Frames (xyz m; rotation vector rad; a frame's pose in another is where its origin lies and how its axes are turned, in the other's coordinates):
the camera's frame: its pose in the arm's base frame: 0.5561 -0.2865 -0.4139 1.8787 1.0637 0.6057
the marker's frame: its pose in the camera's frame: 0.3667 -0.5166 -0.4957 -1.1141 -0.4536 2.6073
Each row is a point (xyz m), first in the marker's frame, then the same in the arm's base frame.
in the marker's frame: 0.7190 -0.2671 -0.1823
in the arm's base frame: -0.1309 0.1921 0.0974
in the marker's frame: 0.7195 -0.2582 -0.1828
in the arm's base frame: -0.1378 0.1951 0.0927
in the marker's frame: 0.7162 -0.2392 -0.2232
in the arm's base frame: -0.1509 0.2375 0.0987
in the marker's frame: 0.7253 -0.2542 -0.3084
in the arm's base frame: -0.1482 0.3042 0.1544
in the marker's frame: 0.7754 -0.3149 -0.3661
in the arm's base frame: -0.1381 0.3176 0.2506
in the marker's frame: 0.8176 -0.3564 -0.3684
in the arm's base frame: -0.1354 0.2912 0.3035
